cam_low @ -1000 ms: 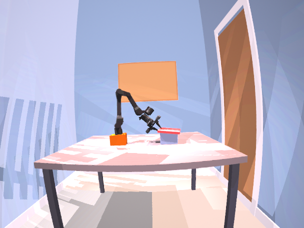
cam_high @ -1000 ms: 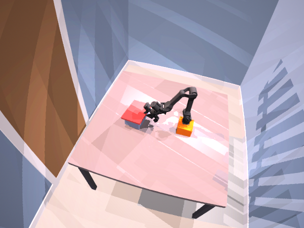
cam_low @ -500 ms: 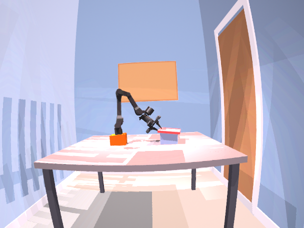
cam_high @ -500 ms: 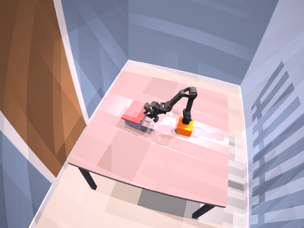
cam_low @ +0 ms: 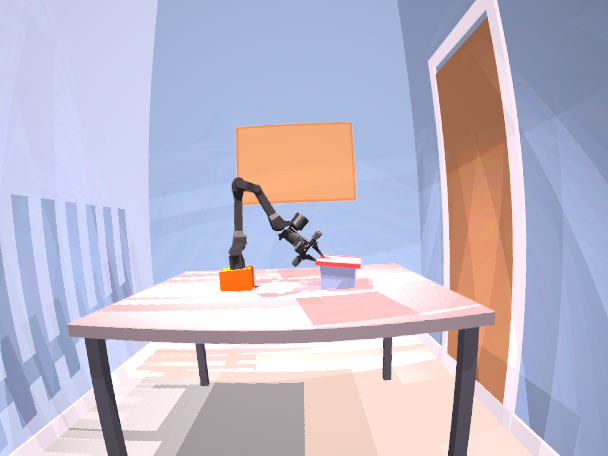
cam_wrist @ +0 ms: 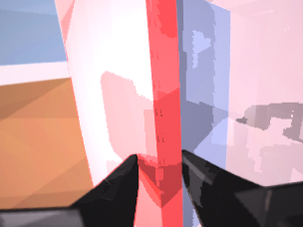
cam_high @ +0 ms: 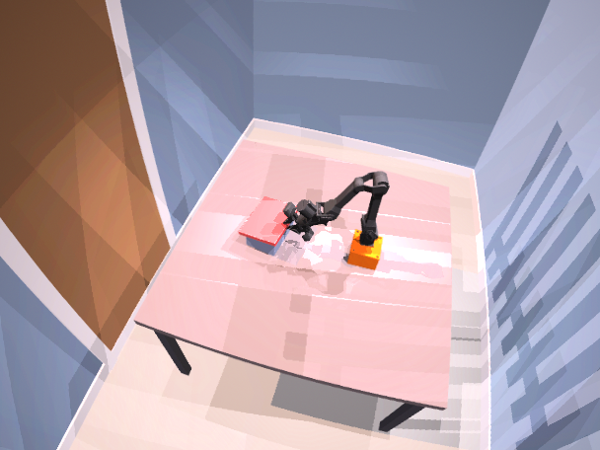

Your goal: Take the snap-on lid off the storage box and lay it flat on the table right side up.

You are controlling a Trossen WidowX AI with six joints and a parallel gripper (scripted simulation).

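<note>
My gripper tip is now 7 cm short of the lid and 3 cm to the left of it. From my gripper tip the other things lie so: storage box (7 cm ahead, 2 cm to the right, 6 cm below).
</note>
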